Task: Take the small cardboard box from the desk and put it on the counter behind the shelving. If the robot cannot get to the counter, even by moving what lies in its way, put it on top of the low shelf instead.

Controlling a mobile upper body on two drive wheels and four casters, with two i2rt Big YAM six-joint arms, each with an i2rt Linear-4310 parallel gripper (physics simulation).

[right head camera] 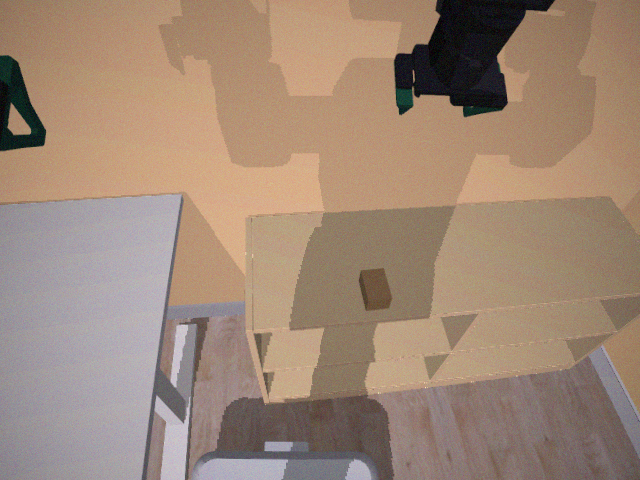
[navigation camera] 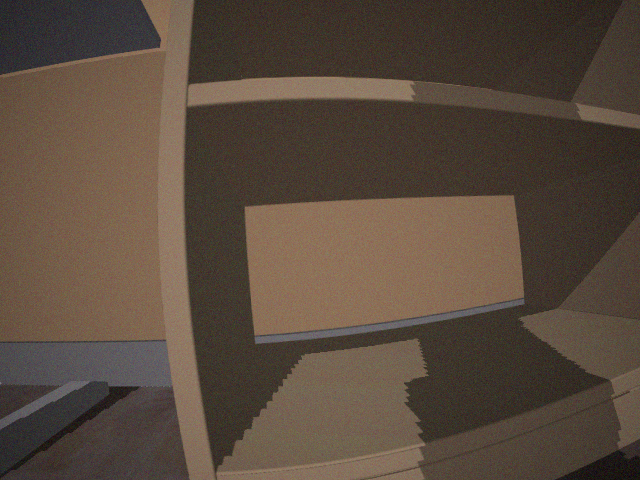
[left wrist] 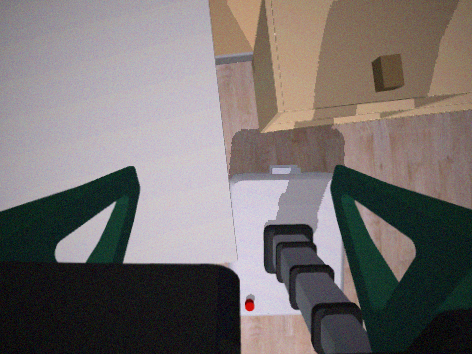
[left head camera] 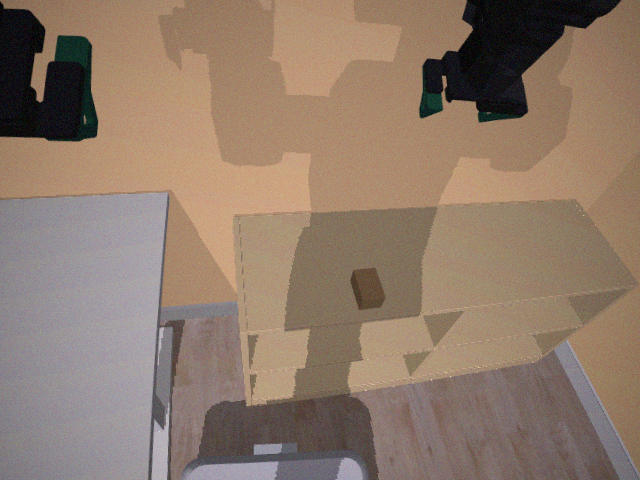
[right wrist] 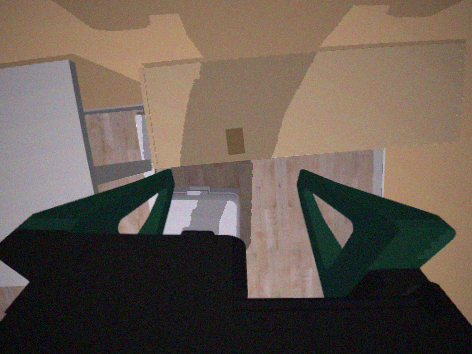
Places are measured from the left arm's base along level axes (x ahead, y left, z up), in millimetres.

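Pixels of known places: left gripper, between the fingertips: [left wrist: 235,176] [left head camera: 33,127]; right gripper, between the fingertips: [right head camera: 432,111] [left head camera: 450,116] [right wrist: 235,176].
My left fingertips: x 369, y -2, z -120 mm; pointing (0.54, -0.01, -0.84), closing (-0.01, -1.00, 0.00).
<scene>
Behind a point stands the place of what it marks.
The small brown cardboard box [left head camera: 368,288] {y -446, x 614, z -750 mm} [right head camera: 375,289] {y -447, x 613, z -750 mm} [left wrist: 388,73] {y -439, x 621, z -750 mm} [right wrist: 235,141] {y -451, x 629, z -750 mm} sits on top of the low tan shelf [left head camera: 506,242] {y -933, x 808, z -800 mm} [right head camera: 527,242] {y -931, x 808, z -800 mm} [right wrist: 360,100] {y -917, x 789, z -800 mm} [navigation camera: 173,206] {y -143, x 523, z -1153 mm}, near its front edge and left of the middle. My right gripper [left head camera: 460,116] {y -451, x 584, z -228 mm} [right head camera: 439,112] {y -451, x 584, z -228 mm} [right wrist: 235,176] {y -451, x 584, z -228 mm} is open and empty, raised clear of the box. My left gripper [left wrist: 235,176] {y -2, x 369, z -120 mm} is open and empty, partly cut off at the left edge of the head views. The white desk [left head camera: 77,310] {y 199, x 521, z -690 mm} [right head camera: 77,310] {y 225, x 510, z -689 mm} [left wrist: 100,100] {y 343, x 543, z -690 mm} [right wrist: 40,125] {y 184, x 674, z -690 mm} stands left of the shelf. No counter shows in these views.
My base [left head camera: 330,468] {y -375, x 272, z -1150 mm} [right head camera: 248,467] {y -123, x 276, z -1150 mm} [left wrist: 260,200] {y -109, x 211, z -1150 mm} [right wrist: 225,215] {y -396, x 203, z -1150 mm} stands close in front of the shelf, beside the desk. A narrow gap separates desk and shelf, with a desk foot bar [right head camera: 184,356] [navigation camera: 67,413] {y 152, x 715, z -1393 mm} on the floor. A tan wall [left head camera: 134,165] {y 140, x 889, z -615 mm} [right head camera: 134,165] {y 174, x 886, z -601 mm} rises behind both.
</scene>
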